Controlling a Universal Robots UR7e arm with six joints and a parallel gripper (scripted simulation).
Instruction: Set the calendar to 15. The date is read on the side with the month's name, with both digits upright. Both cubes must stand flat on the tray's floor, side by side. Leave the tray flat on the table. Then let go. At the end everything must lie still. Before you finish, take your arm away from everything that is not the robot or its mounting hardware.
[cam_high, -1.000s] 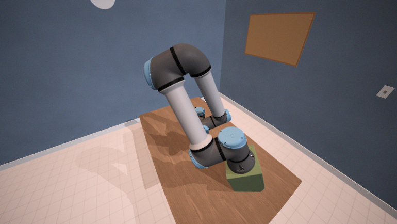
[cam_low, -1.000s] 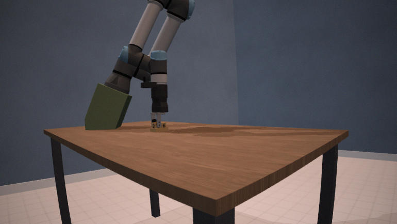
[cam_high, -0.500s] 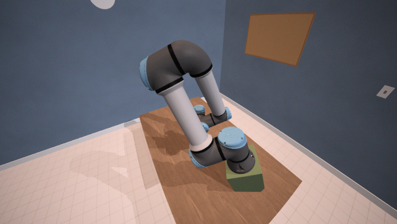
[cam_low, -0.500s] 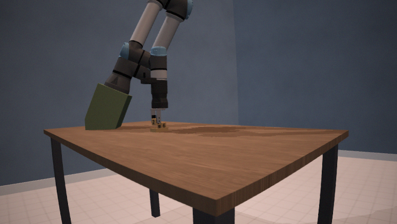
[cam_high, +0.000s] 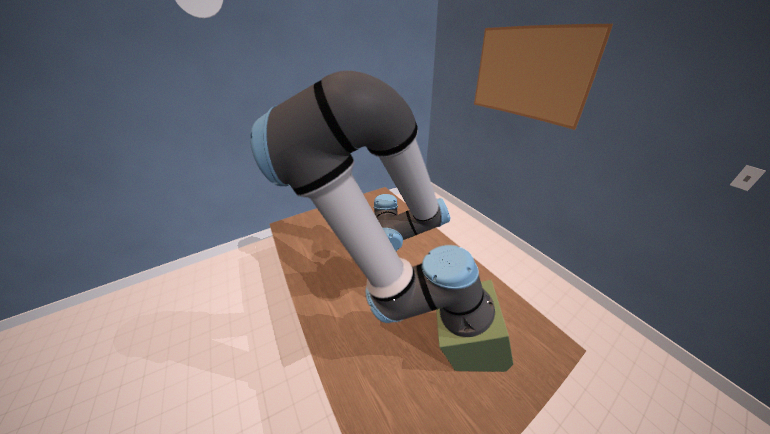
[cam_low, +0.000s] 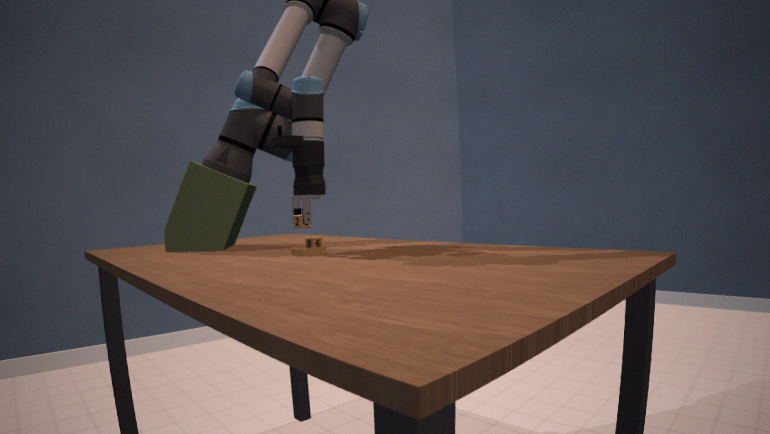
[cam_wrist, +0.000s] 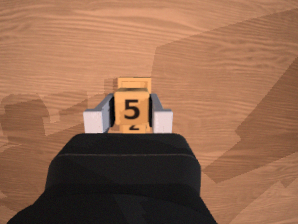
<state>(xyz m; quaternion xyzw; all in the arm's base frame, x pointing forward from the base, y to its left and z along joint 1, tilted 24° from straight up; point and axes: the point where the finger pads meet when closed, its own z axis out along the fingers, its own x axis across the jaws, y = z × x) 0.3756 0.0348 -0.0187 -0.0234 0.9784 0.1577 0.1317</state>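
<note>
Right now the wooden tray is 2 cm to the left of my hand and 8 cm below it. The rest, counted from my hand: wooden cube: 1 cm below.
</note>
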